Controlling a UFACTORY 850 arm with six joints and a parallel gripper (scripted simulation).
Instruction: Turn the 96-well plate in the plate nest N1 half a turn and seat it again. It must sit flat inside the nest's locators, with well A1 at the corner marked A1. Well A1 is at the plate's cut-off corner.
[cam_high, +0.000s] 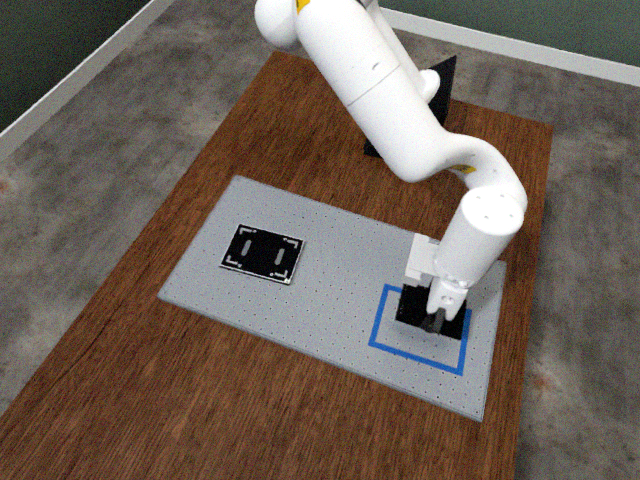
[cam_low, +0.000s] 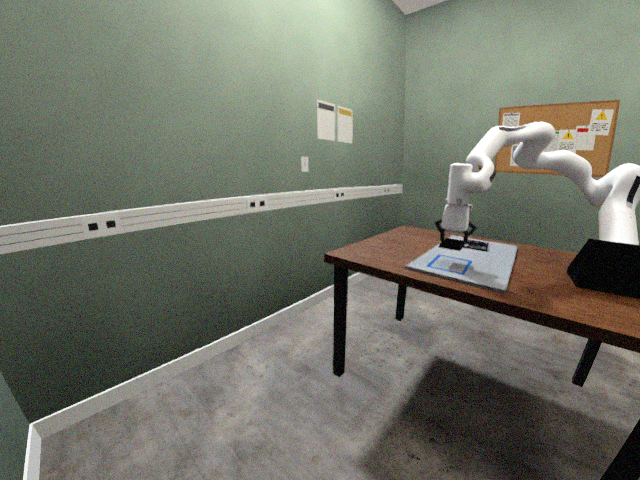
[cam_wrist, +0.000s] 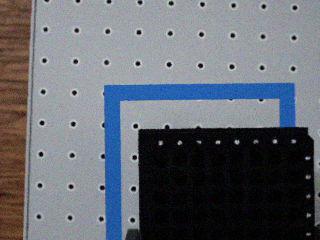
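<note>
The black 96-well plate lies 1 cm below my hand. Also, from my hand: plate nest N1: 7 cm behind, 38 cm to the right, 9 cm below.
</note>
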